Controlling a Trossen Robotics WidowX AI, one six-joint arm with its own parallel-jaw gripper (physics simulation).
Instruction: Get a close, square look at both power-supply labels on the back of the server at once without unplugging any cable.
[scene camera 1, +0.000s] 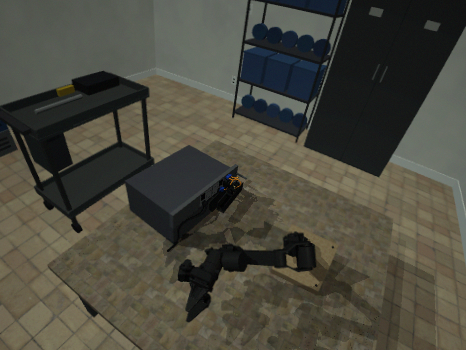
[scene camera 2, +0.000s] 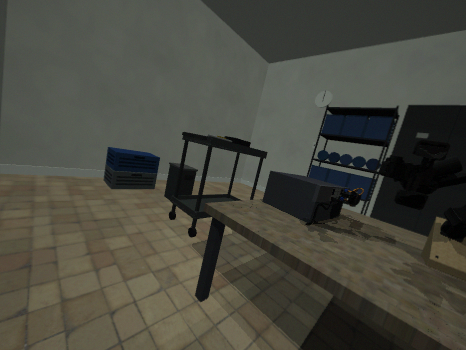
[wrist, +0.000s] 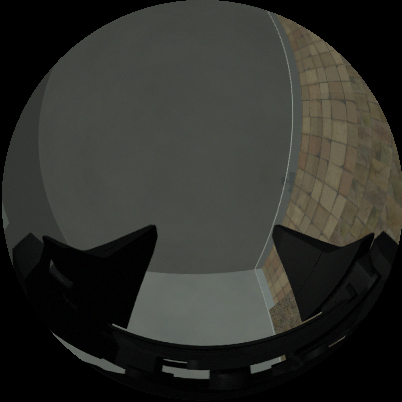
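Pixels of known places: gripper, between the fingertips: (scene camera 1: 187, 316) (scene camera 2: 429, 177) (wrist: 216, 232); arm's base, origin of its link: (scene camera 1: 297, 241) (scene camera 2: 452, 232).
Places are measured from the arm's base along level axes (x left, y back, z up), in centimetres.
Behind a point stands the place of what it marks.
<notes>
The grey server (scene camera 1: 175, 177) @[x 6.8, y -64.0, z 5.3 cm] (scene camera 2: 292, 195) @[x 25.2, y -61.4, z -4.5 cm] lies on the table (scene camera 1: 115, 280) @[x 54.2, y -55.1, z -15.2 cm] (scene camera 2: 280, 237) @[x 58.8, y -45.8, z -15.1 cm], with its back panel turned toward the arm's side. Black cables (scene camera 1: 186, 223) @[x 17.3, y -48.0, z -7.5 cm] and an orange cable (scene camera 1: 234, 181) (scene camera 2: 357, 190) @[x -13.1, y -39.7, z 5.7 cm] are at its back. The two power-supply labels cannot be made out in the scene views; the panel is dark and partly covered by cables. My gripper (scene camera 1: 198, 307) (wrist: 216, 232) @[x 57.6, y -14.3, z 17.2 cm] is open and empty, above the table and apart from the server, pointing away from its back. The wrist view shows wall and tiled floor between the fingers; the server does not show there.
The arm's wooden base board (scene camera 1: 325, 250) @[x -2.0, y 12.0, z 1.0 cm] (scene camera 2: 440, 252) @[x 7.8, y -2.0, z -8.6 cm] is on the table. A dark cart (scene camera 1: 145, 92) (scene camera 2: 260, 152) stands beyond the server. A shelf rack (scene camera 1: 240, 57) and a dark cabinet (scene camera 1: 350, 105) stand behind. Stacked crates (scene camera 2: 132, 162) stand on the floor.
</notes>
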